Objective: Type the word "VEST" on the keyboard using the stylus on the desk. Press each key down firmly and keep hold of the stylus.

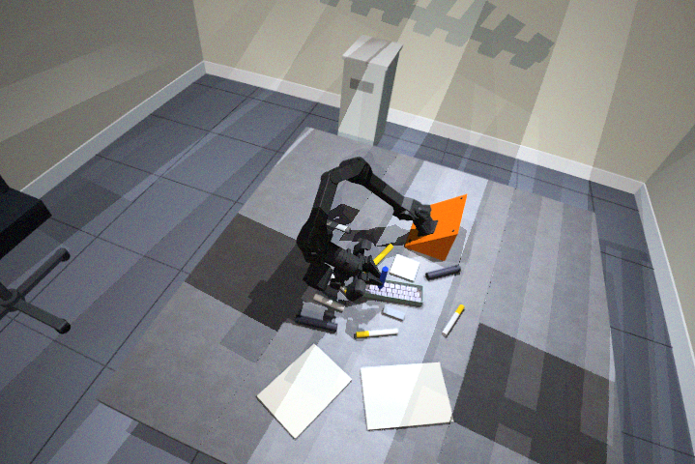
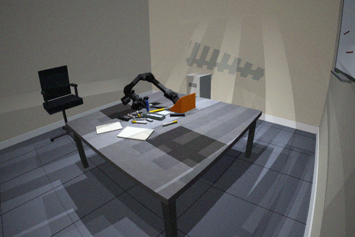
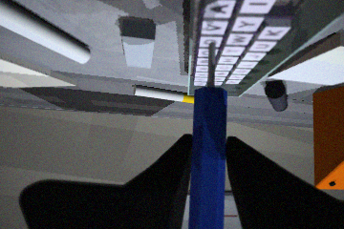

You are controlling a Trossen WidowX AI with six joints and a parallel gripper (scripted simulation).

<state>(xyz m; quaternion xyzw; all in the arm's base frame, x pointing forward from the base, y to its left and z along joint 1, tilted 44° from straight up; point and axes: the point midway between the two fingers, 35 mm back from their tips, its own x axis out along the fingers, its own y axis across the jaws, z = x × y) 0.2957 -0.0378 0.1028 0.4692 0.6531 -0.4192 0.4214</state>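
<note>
Now: gripper tip 4 cm short of the grey block, 6 cm to the right of it and 8 cm above it. Round my gripper tip: blue stylus: 2 cm below; then white pad: 14 cm behind, 4 cm to the left, 8 cm below.
</note>
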